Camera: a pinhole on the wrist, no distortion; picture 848 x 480 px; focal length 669.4 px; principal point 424.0 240.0 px. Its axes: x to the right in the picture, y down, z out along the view. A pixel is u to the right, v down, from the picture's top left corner.
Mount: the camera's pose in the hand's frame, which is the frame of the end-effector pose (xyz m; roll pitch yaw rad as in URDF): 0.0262 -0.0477 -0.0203 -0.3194 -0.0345 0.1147
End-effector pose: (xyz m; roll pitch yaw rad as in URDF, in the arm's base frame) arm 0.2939 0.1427 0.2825 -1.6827 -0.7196 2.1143
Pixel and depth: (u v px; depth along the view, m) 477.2 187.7 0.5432
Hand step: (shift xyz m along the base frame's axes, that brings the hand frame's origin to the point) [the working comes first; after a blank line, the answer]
In the camera's frame: 0.0432 -0.0424 0.5432

-0.4877 -0.1545 -0.0823
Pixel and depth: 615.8 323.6 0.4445
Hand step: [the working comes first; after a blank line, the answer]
In the camera's frame: 0.1274 0.0555 0.4445

-0.4286 -0.0033 -0.0725
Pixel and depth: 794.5 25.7 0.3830
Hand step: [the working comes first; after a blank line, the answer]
In the camera's frame: 0.2120 -0.1226 0.3830

-0.4269 -0.0453 0.1298
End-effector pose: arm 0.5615 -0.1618 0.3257 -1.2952 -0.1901 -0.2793
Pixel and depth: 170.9 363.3 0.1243
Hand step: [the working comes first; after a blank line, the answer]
In the camera's frame: -0.0470 0.0229 0.1243

-0.0086 0.0933 0.0114
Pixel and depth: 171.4 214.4 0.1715
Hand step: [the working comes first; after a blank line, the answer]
In the camera's frame: -0.0647 -0.0066 0.1715

-0.0178 0.1451 0.0367
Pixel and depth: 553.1 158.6 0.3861
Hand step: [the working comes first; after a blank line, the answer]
In the camera's frame: 0.0745 -0.0470 0.3861

0.1612 0.3276 0.0784
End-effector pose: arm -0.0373 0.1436 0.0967 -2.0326 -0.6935 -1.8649
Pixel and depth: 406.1 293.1 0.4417
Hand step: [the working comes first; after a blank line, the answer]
In the camera's frame: -0.0118 0.0350 0.4417

0.2331 -0.2423 -0.2277
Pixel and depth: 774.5 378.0 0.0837
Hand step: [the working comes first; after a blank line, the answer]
In the camera's frame: 0.0438 0.0173 0.0837

0.0292 -0.0750 0.0213
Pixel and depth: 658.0 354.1 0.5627
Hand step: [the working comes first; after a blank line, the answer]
In the camera's frame: 0.1967 0.0959 0.5627

0.1995 -0.4886 -0.2214
